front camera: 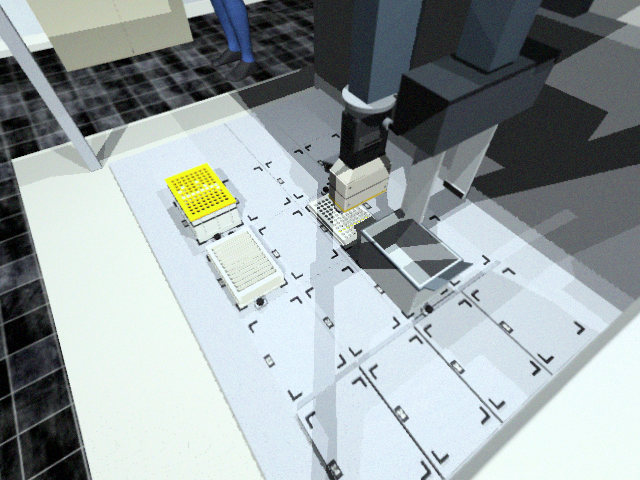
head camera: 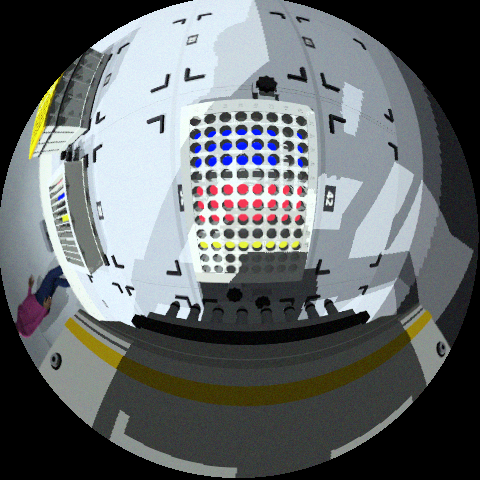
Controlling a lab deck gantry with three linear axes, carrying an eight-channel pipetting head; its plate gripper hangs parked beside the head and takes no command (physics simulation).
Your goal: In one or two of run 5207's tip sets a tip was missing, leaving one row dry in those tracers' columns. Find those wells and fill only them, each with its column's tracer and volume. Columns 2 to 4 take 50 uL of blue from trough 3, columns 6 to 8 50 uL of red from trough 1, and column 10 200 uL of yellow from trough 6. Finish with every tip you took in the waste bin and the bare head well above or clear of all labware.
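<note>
The white well plate [front camera: 334, 228] [head camera: 215, 278] lies under the pipetting head [front camera: 360, 184] [head camera: 250, 336]. In the head view, blue fills columns 2 to 4 except row B, second from the right, whose three wells [head camera: 288, 146] look dry. Red wells [head camera: 242, 204] in columns 6 to 8 and yellow wells [head camera: 243, 245] in column 10 show colour in all eight rows. The head's short dark nozzles show no tips. The plate gripper [front camera: 428, 200] hangs beside the head, its paddles apart and empty. The trough reservoir [front camera: 279, 289] [head camera: 87, 215] shows red, blue and yellow in the head view.
The yellow tip rack [front camera: 201, 192] [head camera: 44, 120] stands on the left, behind the reservoir in the front view, with some pale positions. The open waste bin [front camera: 419, 286] stands close beside the plate, its rim raised above it. A person [head camera: 34, 312] stands beyond the deck edge.
</note>
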